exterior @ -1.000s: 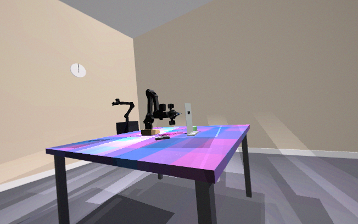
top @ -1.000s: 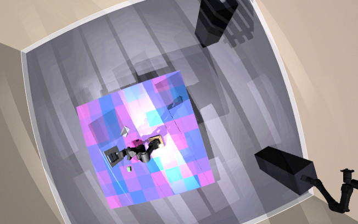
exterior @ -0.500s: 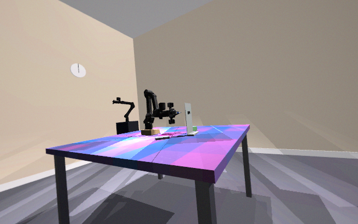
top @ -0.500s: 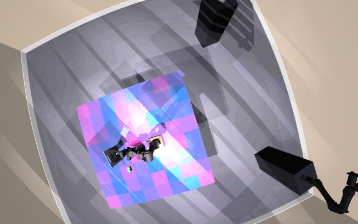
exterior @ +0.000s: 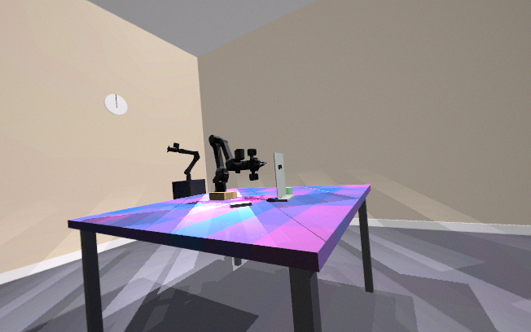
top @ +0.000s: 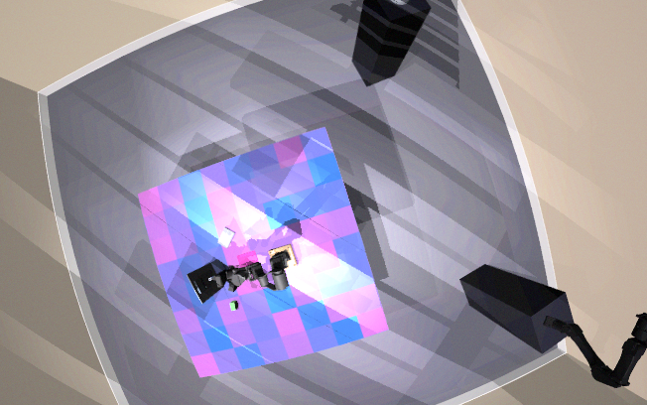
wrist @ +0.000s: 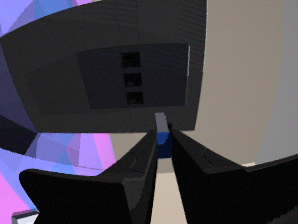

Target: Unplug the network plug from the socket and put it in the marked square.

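Now: gripper tip 90 mm short of the grey upright panel, 10 mm to the right of it and 90 mm above it. From my gripper tip the other things lie so: green cube: 60 mm ahead, 220 mm to the left, 190 mm below.
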